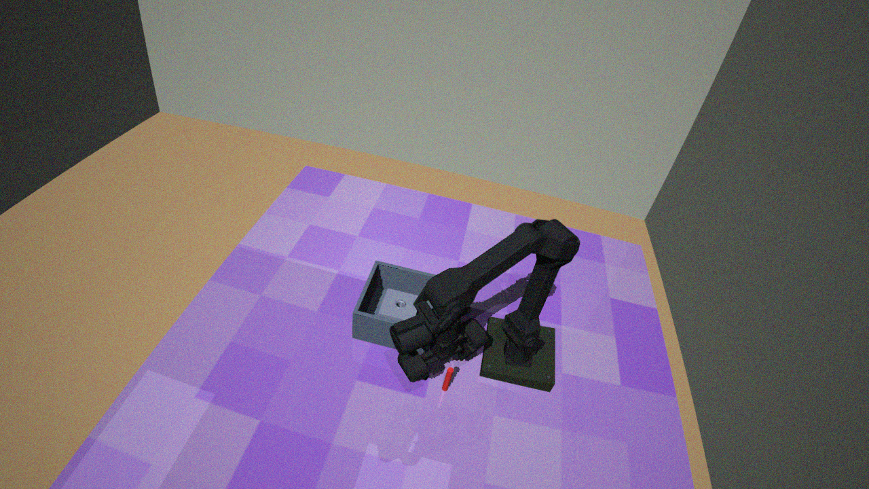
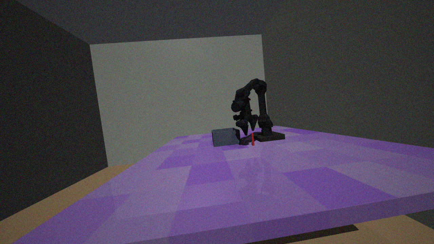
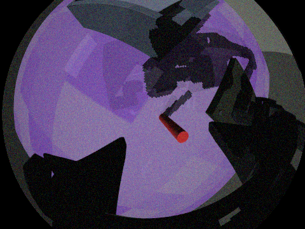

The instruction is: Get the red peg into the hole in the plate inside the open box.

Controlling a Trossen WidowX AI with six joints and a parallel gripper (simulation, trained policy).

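Now: gripper tip 40 mm above the red peg and 20 mm past it. The rest, counted from my gripper tip: grey box 190 mm to the right, 120 mm ahead, 60 mm below; light plate 190 mm to the right, 120 mm ahead, 40 mm below.
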